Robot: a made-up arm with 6 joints. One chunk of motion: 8 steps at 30 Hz.
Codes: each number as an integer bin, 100 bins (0 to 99) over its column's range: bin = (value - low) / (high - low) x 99, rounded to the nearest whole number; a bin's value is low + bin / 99 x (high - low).
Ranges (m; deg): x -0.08..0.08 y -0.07..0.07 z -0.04..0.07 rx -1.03..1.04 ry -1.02..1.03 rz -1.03..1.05
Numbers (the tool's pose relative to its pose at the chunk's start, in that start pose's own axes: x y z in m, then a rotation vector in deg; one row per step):
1: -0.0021 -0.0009 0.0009 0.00 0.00 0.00
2: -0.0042 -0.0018 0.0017 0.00 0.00 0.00
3: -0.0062 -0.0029 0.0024 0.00 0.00 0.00
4: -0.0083 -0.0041 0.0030 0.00 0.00 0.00
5: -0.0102 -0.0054 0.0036 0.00 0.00 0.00
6: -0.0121 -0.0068 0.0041 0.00 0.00 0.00
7: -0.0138 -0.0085 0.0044 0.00 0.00 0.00
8: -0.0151 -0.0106 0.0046 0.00 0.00 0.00
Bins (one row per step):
1: 48 49 37 49 49 49
2: 47 48 38 49 49 49
3: 46 47 38 49 49 49
4: 44 47 39 49 49 49
5: 43 46 39 49 49 49
6: 42 45 40 49 49 49
7: 41 43 40 49 49 49
8: 40 42 40 49 49 49

